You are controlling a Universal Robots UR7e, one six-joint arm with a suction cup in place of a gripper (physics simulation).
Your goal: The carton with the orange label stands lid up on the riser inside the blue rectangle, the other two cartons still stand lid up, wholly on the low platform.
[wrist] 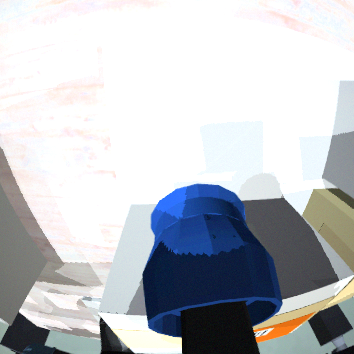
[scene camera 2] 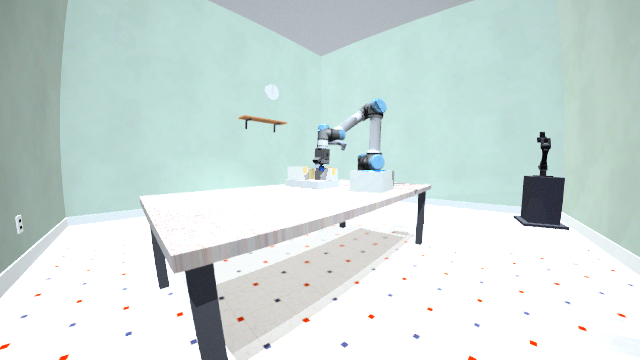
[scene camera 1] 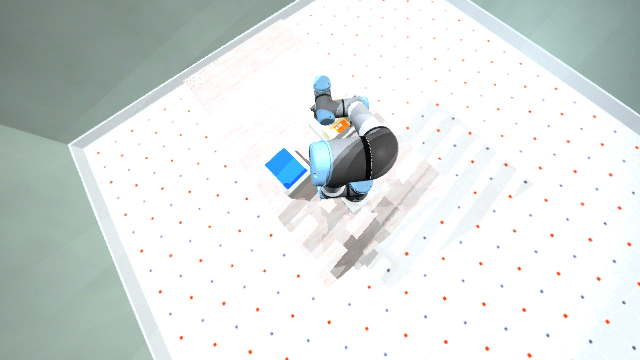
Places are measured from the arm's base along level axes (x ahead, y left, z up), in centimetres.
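Where they show: end effector, tool point: point(wrist: 198, 224) point(scene camera 2: 321, 170).
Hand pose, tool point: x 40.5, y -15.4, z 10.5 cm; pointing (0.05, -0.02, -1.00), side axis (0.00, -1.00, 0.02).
Observation:
Each offset is from my tool point to the top centre of the thing. "*": to the spot under its first point. Level surfaces: height alone.
The orange-labelled carton {dx -8.5, dy -1.7, dz +1.8 cm} point(scene camera 1: 340, 126) point(wrist: 290, 292) stands lid up on the low platform {dx -3.3, dy -10.5, dz -6.7 cm} point(scene camera 2: 310, 184) point(wrist: 155, 135). My suction cup point(scene camera 2: 321, 170) point(wrist: 197, 197) points down beside this carton's side wall. No carton is seen sealed to its mouth, and its tip hides part of the wall's lower edge. In scene camera 1 the arm hides the cup. A white carton {dx +1.4, dy -19.5, dz +2.8 cm} point(scene camera 2: 296, 173) stands at the platform's left in scene camera 2. An olive-sided carton {* dx -5.6, dy -12.2, dz -3.7 cm} point(wrist: 327, 220) shows at the right in the wrist view. The riser {dx -5.1, dy +35.3, dz +0.6 cm} point(scene camera 1: 299, 189) point(scene camera 2: 371, 181) bears a solid blue area point(scene camera 1: 285, 167) on top.
The arm point(scene camera 1: 345, 162) point(scene camera 2: 376, 132) reaches over the platform from its base behind the riser. All stand on the long table {dz -11.5 cm} point(scene camera 2: 240, 210). A black pedestal point(scene camera 2: 542, 200) with a small black arm stands far right, and a shelf point(scene camera 2: 262, 120) hangs on the wall.

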